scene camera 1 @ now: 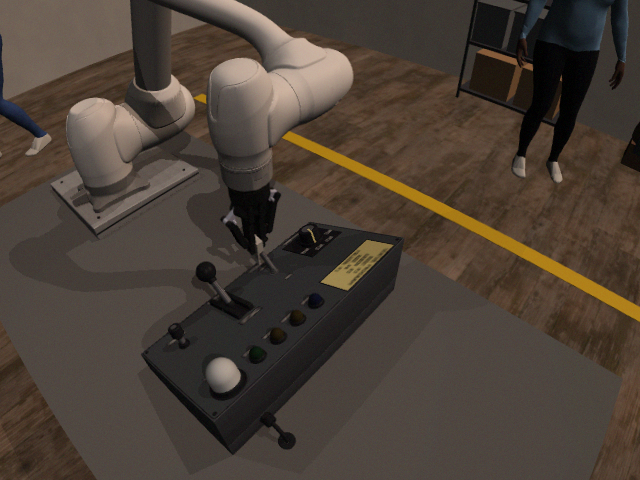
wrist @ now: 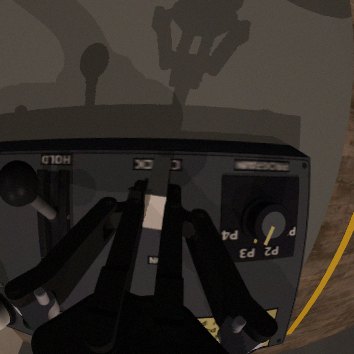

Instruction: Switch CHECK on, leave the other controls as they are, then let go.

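Pixels of known places: gripper, fingertip midpoint: (scene camera 1: pixel 257 259) (wrist: pixel 160 170); arm's base, origin of the base link: (scene camera 1: pixel 113 188).
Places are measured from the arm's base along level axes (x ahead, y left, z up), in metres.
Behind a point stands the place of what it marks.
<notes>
The CHECK toggle (scene camera 1: pixel 269 263) {x 0.626, y 0.112, z 0.078 m} is a thin grey metal lever on the dark control box (scene camera 1: pixel 305 356) {x 0.833, y 0.019, z 0.071 m} (wrist: pixel 205 280); it leans toward the robot-base side, away from the ON label (wrist: pixel 154 260) {x 0.678, y 0.117, z 0.075 m}. My gripper (scene camera 1: pixel 259 249) {x 0.580, y 0.115, z 0.052 m} (wrist: pixel 160 170) {x 0.580, y 0.115, z 0.052 m} is shut with nothing held. Its pale tip is low over the panel, right beside the toggle on the robot-base side; whether they touch is unclear. In the wrist view the fingers hide the toggle and part of the CHECK label (wrist: pixel 145 164) {x 0.582, y 0.098, z 0.034 m}.
The ball-topped HOLD/CYCLE lever (scene camera 1: pixel 205 271) {x 0.593, y -0.015, z 0.127 m} (wrist: pixel 19 183) {x 0.574, y 0.003, z 0.125 m} and the PROGRAM knob (scene camera 1: pixel 309 235) {x 0.632, y 0.221, z 0.088 m} (wrist: pixel 273 223) {x 0.611, y 0.233, z 0.087 m}, with its pointer near P2, flank the toggle. A small MODE lever (scene camera 1: pixel 176 330) {x 0.650, y -0.126, z 0.101 m}, a white dome (scene camera 1: pixel 222 375) {x 0.812, y -0.126, z 0.165 m} and several coloured lamps stand on the panel. A yellow card (scene camera 1: pixel 357 264) {x 0.779, y 0.209, z 0.122 m} lies there too.
</notes>
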